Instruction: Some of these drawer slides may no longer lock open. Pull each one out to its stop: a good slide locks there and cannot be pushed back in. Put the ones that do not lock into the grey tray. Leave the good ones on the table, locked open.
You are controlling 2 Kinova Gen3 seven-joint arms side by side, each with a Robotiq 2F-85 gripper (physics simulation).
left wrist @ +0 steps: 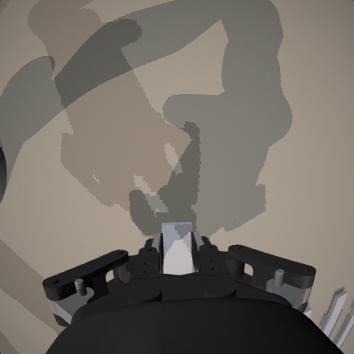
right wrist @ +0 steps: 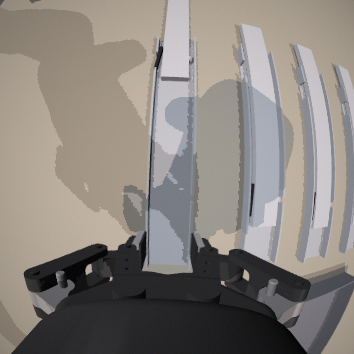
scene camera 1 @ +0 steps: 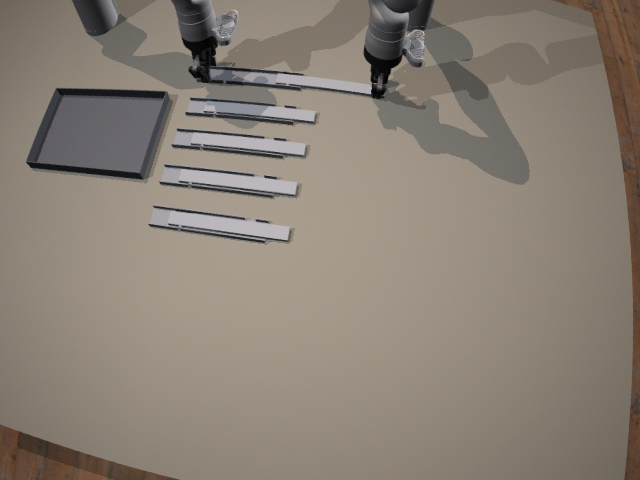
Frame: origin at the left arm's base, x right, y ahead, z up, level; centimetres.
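Seen in the pictures: left gripper, between the fingertips: (left wrist: 176, 242) (scene camera 1: 376, 91); right gripper, between the fingertips: (right wrist: 168, 241) (scene camera 1: 209, 73); left arm's base, origin of its link: (scene camera 1: 410, 19); right arm's base, origin of its link: (scene camera 1: 101, 23).
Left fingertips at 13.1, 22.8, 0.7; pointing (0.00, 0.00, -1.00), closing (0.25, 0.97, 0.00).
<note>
Pixels of each thing's top centre, then the offset from my left fingertips to it, as dx, dy, dz. "pt": a spot on its surface instead. Level surfaces: height alone.
- top slide's outer rail, a spot on its surface: (right wrist: 172, 215) pt +32.9, -8.5, -0.4
- second slide, centre of its top: (right wrist: 265, 106) (scene camera 1: 258, 110) +24.8, +2.6, +0.5
- third slide, centre of its top: (right wrist: 322, 125) (scene camera 1: 246, 143) +27.6, +10.2, +0.5
- fourth slide, centre of its top: (scene camera 1: 235, 181) +30.1, +18.3, +0.5
- bottom slide, centre of its top: (scene camera 1: 226, 225) (left wrist: 350, 324) +32.4, +27.0, +0.5
- grey tray, centre of its top: (scene camera 1: 93, 126) +61.2, +1.0, +2.3
- table, height of its surface: dz -0.7
The top slide's outer rail (scene camera 1: 242, 77) (right wrist: 172, 215) lies at the back, with its inner rail (scene camera 1: 336, 85) (left wrist: 178, 252) (right wrist: 177, 40) pulled far out toward the picture's right. My right gripper (scene camera 1: 203, 77) (right wrist: 168, 241) is shut on the outer rail's left end. My left gripper (scene camera 1: 378, 94) (left wrist: 176, 242) is shut on the inner rail's outer end. Below lie the second slide (scene camera 1: 253, 111) (right wrist: 262, 125), third slide (scene camera 1: 240, 143) (right wrist: 317, 145), fourth slide (scene camera 1: 230, 180) and bottom slide (scene camera 1: 222, 223), each with its inner rail mostly inside. The grey tray (scene camera 1: 163, 121) (right wrist: 325, 310) holds nothing.
The tray stands left of the slides in the scene view, its right wall close to their left ends. The slides lie roughly parallel with narrow gaps between them. Both arms reach in from the top edge and cast shadows on the table (scene camera 1: 361, 310).
</note>
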